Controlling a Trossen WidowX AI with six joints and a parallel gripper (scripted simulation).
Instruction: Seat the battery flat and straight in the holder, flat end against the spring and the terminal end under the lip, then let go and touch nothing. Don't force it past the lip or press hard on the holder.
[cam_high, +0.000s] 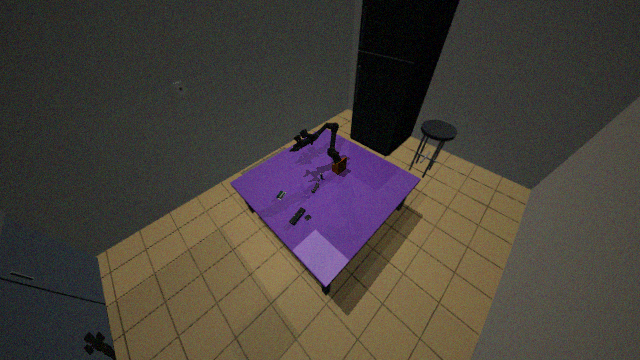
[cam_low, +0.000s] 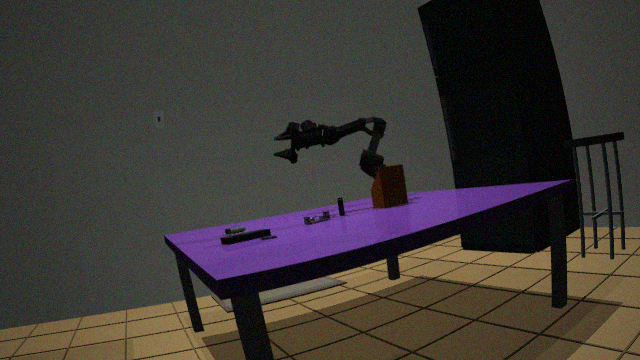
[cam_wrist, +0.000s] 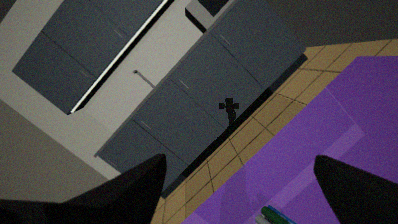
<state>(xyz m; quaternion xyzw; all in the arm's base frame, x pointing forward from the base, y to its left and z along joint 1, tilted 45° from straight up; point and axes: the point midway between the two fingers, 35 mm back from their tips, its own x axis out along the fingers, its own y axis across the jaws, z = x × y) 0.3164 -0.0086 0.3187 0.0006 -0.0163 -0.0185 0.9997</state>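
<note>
Right now the battery is 280 mm below my gripper tip, 210 mm to the left of it and 170 mm behind it. Also, from my gripper tip: dark remote-like bar (400 mm to the left, 300 mm below, 260 mm ahead).
</note>
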